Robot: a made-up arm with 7 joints.
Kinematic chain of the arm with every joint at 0, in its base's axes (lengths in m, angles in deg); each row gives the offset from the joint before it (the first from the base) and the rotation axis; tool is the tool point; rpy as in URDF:
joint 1: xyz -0.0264 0.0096 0.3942 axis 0 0.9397 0.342
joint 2: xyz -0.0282 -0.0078 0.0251 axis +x
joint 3: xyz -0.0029 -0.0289 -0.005 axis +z
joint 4: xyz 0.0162 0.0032 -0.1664 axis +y
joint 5: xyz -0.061 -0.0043 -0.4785 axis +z
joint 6: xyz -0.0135 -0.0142 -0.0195 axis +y
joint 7: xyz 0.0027 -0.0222 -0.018 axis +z
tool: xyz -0.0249 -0.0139 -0.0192 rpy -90 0 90
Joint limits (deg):
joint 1: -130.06..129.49
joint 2: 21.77..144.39
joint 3: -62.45..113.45
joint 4: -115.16..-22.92
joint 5: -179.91..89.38
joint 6: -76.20..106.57
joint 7: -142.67..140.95
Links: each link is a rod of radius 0.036 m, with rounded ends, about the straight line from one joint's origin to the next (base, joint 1, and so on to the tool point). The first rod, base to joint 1, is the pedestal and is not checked.
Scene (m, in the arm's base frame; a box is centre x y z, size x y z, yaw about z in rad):
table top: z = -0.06
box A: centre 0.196 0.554 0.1 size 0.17 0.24 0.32 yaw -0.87
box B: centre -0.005 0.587 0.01 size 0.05 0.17 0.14 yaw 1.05
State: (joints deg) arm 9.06 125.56 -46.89 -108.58 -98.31 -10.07 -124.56
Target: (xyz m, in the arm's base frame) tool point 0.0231 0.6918 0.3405
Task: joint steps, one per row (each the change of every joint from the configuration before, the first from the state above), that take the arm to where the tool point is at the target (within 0.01 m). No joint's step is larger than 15 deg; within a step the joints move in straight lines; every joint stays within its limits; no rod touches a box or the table.
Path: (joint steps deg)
1: -0.87 6.28 8.77 4.56 10.15 -1.30 -0.21
2: -0.86 6.27 8.77 4.57 10.15 -1.30 -0.20
3: -0.87 6.28 8.77 4.56 10.15 -1.30 -0.21
4: 3.12 -7.00 -10.47 12.00 -7.17 2.23 -0.12
5: 3.12 -7.01 -10.47 12.00 -7.18 2.23 -0.12
6: 3.12 -7.00 -10.46 11.99 -7.17 2.24 -0.11
7: 3.12 -7.00 -10.47 12.00 -7.18 2.23 -0.12

